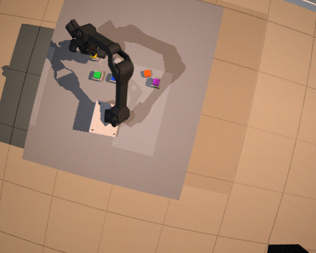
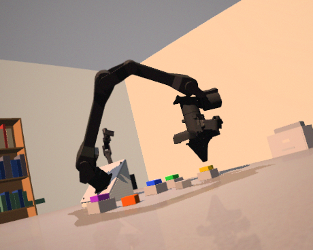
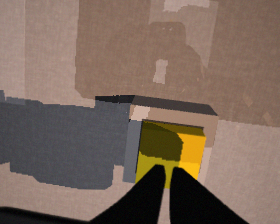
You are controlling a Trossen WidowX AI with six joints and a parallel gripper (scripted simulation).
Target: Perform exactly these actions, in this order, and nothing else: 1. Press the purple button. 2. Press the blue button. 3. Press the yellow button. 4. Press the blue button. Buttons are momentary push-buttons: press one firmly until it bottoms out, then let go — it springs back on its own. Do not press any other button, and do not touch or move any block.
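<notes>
The yellow button lies 2 cm below my gripper tip. The rest, counted from my gripper tip: small grey block 13 cm to the right, 4 cm below, 2 cm behind; blue button 13 cm to the right, 11 cm behind, 2 cm below; green button 11 cm behind, 4 cm to the right, 2 cm below.
</notes>
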